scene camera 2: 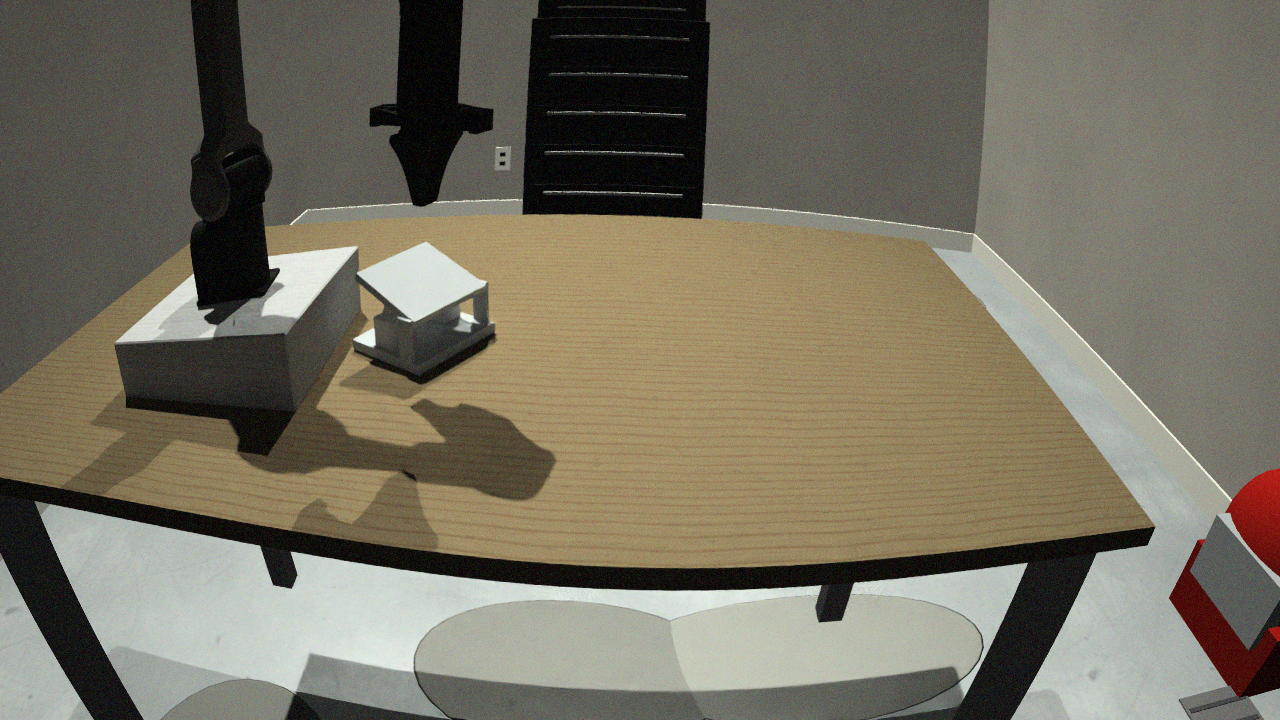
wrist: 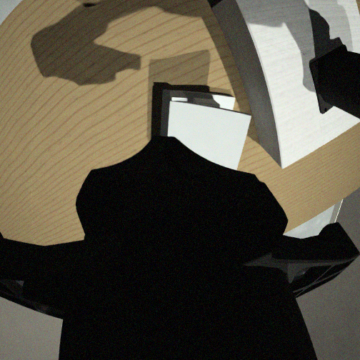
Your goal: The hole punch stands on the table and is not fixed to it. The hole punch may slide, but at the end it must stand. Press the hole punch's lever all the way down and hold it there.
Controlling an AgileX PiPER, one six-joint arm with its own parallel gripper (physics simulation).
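The white hole punch [scene camera 2: 432,308] [wrist: 202,135] stands upright on the table, just right of the white block in the scene view. Its lever [scene camera 2: 422,279] [wrist: 210,131] is a flat, tilted plate, raised above the base with a gap between them. My gripper [scene camera 2: 424,202] [wrist: 162,150] is shut, with its fingertips together and pointing down. It hangs well above the hole punch and does not touch the lever. In the wrist view the dark gripper hides the lower part of the lever.
The white block [scene camera 2: 322,313] [wrist: 260,75] carries the arm's base [scene camera 2: 230,255] [wrist: 340,80], close beside the hole punch. The wooden table [scene camera 2: 760,402] [wrist: 40,175] has its far edge behind them. A black slatted chair [scene camera 2: 615,116] stands behind the table. A red object [scene camera 2: 1257,519] is at the far right.
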